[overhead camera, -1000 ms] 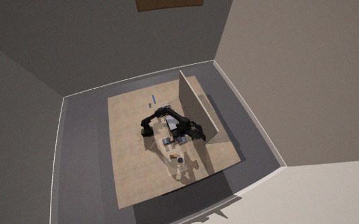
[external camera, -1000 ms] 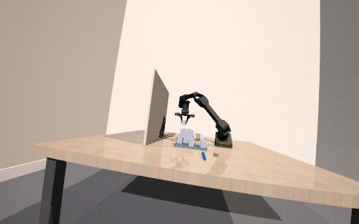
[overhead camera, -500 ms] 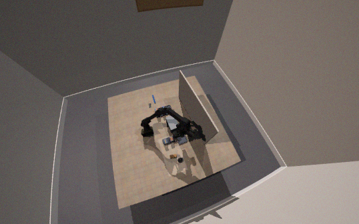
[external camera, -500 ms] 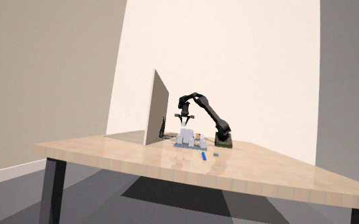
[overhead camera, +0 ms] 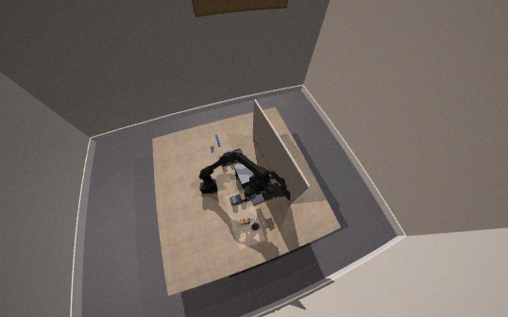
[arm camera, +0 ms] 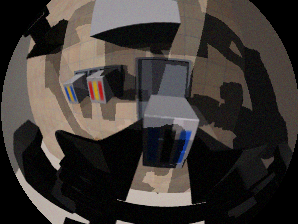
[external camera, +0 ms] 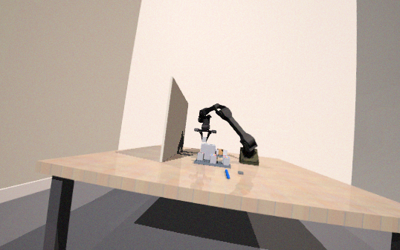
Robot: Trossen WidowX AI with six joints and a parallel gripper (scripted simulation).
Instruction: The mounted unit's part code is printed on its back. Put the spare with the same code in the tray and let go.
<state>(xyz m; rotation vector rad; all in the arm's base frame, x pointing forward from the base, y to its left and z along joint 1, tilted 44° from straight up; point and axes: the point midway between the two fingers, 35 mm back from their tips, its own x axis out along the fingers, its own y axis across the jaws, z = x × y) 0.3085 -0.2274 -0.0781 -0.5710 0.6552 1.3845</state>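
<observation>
The dark tray is 11 cm below my gripper tip. Round my gripper tip: holder 14 cm behind, 10 cm below, 3 cm to the left; tall upright board 20 cm ahead, 18 cm to the left, 11 cm above; grey mounted unit 19 cm to the left, 6 cm below, 3 cm behind.
</observation>
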